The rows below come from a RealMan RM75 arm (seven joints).
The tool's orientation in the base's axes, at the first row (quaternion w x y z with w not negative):
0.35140, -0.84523, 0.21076, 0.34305
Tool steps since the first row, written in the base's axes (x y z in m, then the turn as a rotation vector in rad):
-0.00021, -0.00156, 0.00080, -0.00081, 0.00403, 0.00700
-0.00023, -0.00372, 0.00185, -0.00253, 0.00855, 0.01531
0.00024, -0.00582, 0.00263, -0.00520, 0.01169, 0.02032
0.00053, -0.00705, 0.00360, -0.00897, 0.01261, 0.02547
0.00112, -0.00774, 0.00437, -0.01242, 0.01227, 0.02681
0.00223, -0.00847, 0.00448, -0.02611, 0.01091, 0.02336
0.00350, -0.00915, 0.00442, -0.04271, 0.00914, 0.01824
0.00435, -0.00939, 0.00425, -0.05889, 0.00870, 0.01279
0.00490, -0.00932, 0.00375, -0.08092, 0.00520, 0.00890
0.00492, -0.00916, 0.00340, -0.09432, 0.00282, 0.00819
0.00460, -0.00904, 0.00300, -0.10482, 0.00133, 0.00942
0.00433, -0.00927, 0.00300, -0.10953, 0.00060, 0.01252
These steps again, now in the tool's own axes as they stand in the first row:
-0.00054, 0.00080, -0.00148, -0.00611, -0.00534, -0.00030
-0.00107, 0.00178, -0.00361, -0.01384, -0.01105, -0.00052
-0.00108, 0.00254, -0.00576, -0.01965, -0.01379, 0.00036
-0.00145, 0.00275, -0.00730, -0.02606, -0.01446, 0.00000
-0.00153, 0.00251, -0.00846, -0.02933, -0.01278, 0.00055
-0.00078, 0.00228, -0.00954, -0.03591, -0.00215, 0.00724
0.00020, 0.00200, -0.01056, -0.04320, 0.01125, 0.01575
0.00093, 0.00173, -0.01101, -0.05011, 0.02365, 0.02523
0.00165, 0.00158, -0.01094, -0.06176, 0.04089, 0.03417
0.00190, 0.00162, -0.01065, -0.07003, 0.05079, 0.03857
0.00197, 0.00191, -0.01022, -0.07785, 0.05750, 0.04137
0.00181, 0.00222, -0.01027, -0.08320, 0.05941, 0.04126

